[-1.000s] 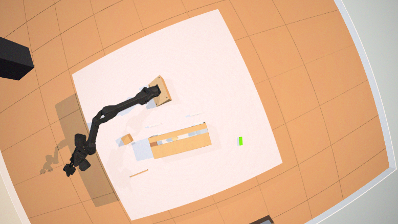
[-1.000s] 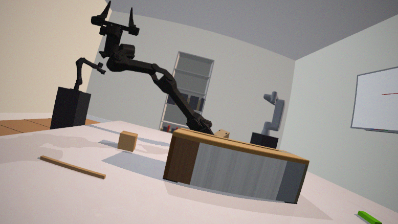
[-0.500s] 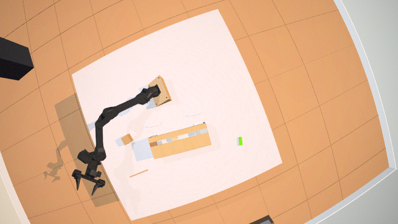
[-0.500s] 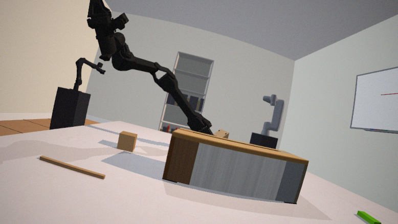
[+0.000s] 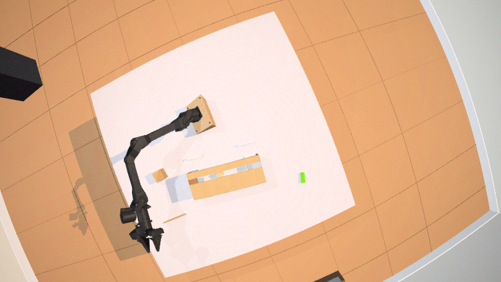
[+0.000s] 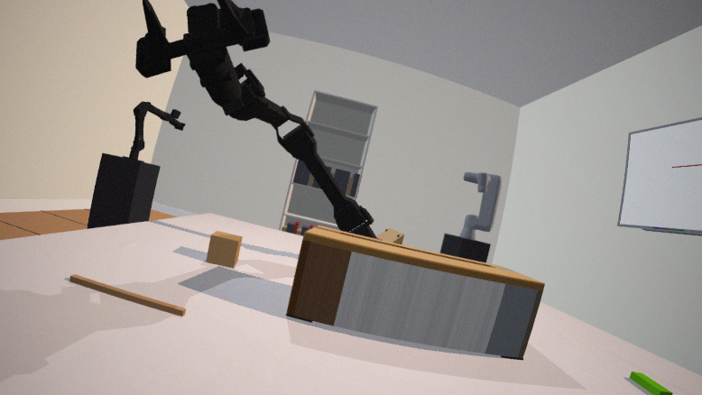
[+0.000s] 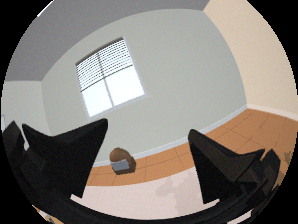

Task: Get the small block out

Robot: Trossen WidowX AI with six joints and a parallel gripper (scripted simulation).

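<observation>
Now: the wooden box 440 mm to the left of my gripper tip, 310 mm below it and 160 mm behind it. Round my gripper tip: thin wooden stick (370 mm below, 40 mm behind, 10 mm to the left).
</observation>
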